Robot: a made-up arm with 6 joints.
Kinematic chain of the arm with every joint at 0, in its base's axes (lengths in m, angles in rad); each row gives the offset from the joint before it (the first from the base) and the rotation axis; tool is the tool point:
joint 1: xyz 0 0 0.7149 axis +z
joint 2: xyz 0.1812 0 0 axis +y
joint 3: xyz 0 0 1.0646 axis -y
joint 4: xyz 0 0 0.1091 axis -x
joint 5: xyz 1.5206 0 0 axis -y
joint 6: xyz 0.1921 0 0 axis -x
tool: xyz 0 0 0
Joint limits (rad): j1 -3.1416..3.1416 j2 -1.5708..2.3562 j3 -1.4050..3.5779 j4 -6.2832..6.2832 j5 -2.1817..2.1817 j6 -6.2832..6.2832
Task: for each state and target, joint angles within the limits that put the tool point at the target. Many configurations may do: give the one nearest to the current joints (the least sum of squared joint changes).
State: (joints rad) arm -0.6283 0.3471 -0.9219 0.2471 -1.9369 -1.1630
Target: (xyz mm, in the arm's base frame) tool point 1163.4 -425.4 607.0
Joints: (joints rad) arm -0.3207 0.1747 -0.7055 0.2100 -1.9652 -1.1630
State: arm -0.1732 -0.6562 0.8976 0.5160 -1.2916 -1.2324
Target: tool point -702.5 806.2 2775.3
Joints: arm -0.9212 -1.0339 0.7962 0.3878 -1.4136 -1.2324
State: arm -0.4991 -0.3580 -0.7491 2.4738 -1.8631 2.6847
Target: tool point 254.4 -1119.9 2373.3
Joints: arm -1.2406 -0.3794 -0.0892 2.4397 -1.7317 2.6847
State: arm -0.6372 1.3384 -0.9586 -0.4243 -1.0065 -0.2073
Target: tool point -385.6 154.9 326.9
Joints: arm -0.2754 1.7719 -1.2454 -0.3099 -0.8551 -0.2073
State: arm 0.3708 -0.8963 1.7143 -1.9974 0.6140 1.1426
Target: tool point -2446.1 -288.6 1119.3
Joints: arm 0.0753 -1.1369 1.9928 -1.9881 0.6330 1.1426
